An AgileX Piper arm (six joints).
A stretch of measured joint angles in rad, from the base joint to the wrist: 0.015 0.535 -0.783 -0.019 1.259 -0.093; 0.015 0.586 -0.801 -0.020 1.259 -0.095; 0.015 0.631 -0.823 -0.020 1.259 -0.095; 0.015 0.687 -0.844 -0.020 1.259 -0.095; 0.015 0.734 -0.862 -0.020 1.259 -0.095; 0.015 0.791 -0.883 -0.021 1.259 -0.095; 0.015 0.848 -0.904 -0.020 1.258 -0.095; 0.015 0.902 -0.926 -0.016 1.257 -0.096; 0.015 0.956 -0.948 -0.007 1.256 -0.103; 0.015 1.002 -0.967 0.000 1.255 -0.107; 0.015 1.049 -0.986 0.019 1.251 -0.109; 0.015 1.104 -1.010 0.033 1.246 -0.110; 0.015 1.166 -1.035 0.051 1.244 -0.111; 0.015 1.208 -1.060 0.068 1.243 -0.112; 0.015 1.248 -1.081 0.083 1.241 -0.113; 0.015 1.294 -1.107 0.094 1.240 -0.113; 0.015 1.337 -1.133 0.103 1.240 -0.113; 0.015 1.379 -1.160 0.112 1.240 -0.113; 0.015 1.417 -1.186 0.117 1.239 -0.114; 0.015 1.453 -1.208 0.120 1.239 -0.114
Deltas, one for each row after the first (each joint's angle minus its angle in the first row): 0.000 0.051 -0.018 -0.001 0.000 -0.002; 0.000 0.096 -0.040 -0.001 0.000 -0.002; 0.000 0.152 -0.061 -0.001 0.000 -0.002; 0.000 0.199 -0.079 -0.001 0.000 -0.002; 0.000 0.256 -0.100 -0.002 0.000 -0.002; 0.000 0.313 -0.121 -0.001 -0.001 -0.002; 0.000 0.367 -0.143 0.003 -0.002 -0.003; 0.000 0.421 -0.165 0.012 -0.003 -0.010; 0.000 0.467 -0.184 0.019 -0.004 -0.014; 0.000 0.514 -0.203 0.038 -0.008 -0.016; 0.000 0.569 -0.227 0.052 -0.013 -0.017; 0.000 0.631 -0.252 0.070 -0.015 -0.018; 0.000 0.673 -0.277 0.087 -0.016 -0.019; 0.000 0.713 -0.298 0.102 -0.018 -0.020; 0.000 0.759 -0.324 0.113 -0.019 -0.020; 0.000 0.802 -0.350 0.122 -0.019 -0.020; 0.000 0.844 -0.377 0.131 -0.019 -0.020; 0.000 0.882 -0.403 0.136 -0.020 -0.021; 0.000 0.918 -0.425 0.139 -0.020 -0.021
